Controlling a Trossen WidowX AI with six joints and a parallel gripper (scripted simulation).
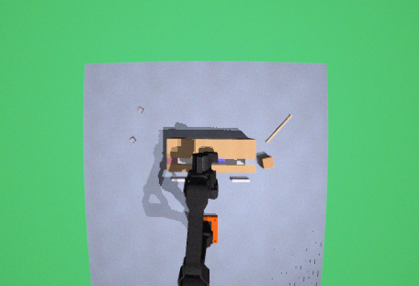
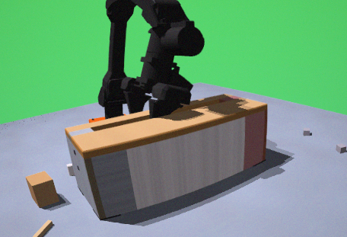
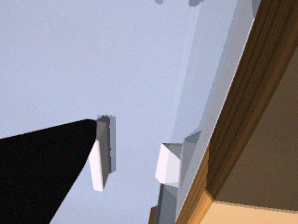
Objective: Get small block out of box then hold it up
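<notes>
My gripper tip is 5 cm short of the blue block and 2 cm to the left of it. From my gripper tip the other things lie so: tan-topped box 3 cm below, 3 cm ahead, 2 cm to the left; tan cube 26 cm to the right, 6 cm below, 2 cm ahead; thin wooden stick 33 cm to the right, 19 cm ahead, 8 cm below.
</notes>
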